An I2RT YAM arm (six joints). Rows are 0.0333 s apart.
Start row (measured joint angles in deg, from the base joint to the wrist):
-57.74, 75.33, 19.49, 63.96, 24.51, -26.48
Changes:
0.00, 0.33, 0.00, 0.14, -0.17, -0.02
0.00, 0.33, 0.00, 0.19, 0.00, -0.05
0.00, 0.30, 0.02, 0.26, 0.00, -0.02
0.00, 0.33, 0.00, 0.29, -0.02, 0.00
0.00, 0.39, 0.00, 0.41, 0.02, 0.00
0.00, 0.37, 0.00, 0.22, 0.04, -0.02
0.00, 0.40, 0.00, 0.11, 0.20, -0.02
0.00, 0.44, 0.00, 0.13, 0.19, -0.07
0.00, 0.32, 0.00, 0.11, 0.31, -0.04
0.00, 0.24, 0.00, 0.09, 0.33, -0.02
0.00, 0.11, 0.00, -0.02, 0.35, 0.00
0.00, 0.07, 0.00, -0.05, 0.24, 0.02
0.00, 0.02, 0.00, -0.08, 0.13, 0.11
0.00, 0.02, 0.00, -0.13, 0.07, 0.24
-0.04, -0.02, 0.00, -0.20, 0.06, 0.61
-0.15, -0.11, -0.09, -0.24, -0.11, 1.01
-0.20, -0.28, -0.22, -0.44, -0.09, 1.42
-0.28, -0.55, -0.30, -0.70, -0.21, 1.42
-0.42, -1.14, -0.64, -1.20, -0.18, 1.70
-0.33, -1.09, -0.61, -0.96, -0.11, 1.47
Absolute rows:
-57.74, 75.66, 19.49, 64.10, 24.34, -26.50
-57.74, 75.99, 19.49, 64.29, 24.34, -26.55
-57.74, 76.29, 19.51, 64.55, 24.34, -26.57
-57.74, 76.62, 19.51, 64.84, 24.32, -26.57
-57.74, 77.01, 19.51, 65.25, 24.34, -26.57
-57.74, 77.38, 19.51, 65.47, 24.38, -26.59
-57.74, 77.78, 19.51, 65.58, 24.58, -26.61
-57.74, 78.22, 19.51, 65.71, 24.77, -26.68
-57.74, 78.54, 19.51, 65.82, 25.08, -26.72
-57.74, 78.78, 19.51, 65.91, 25.41, -26.74
-57.74, 78.89, 19.51, 65.89, 25.76, -26.74
-57.74, 78.96, 19.51, 65.84, 26.00, -26.72
-57.74, 78.98, 19.51, 65.76, 26.13, -26.61
-57.74, 79.00, 19.51, 65.63, 26.20, -26.37
-57.78, 78.98, 19.51, 65.43, 26.26, -25.76
-57.93, 78.87, 19.42, 65.19, 26.15, -24.75
-58.13, 78.59, 19.20, 64.75, 26.06, -23.33
-58.41, 78.04, 18.90, 64.05, 25.85, -21.91
-58.83, 76.90, 18.26, 62.85, 25.67, -20.21
-59.16, 75.81, 17.65, 61.89, 25.56, -18.74

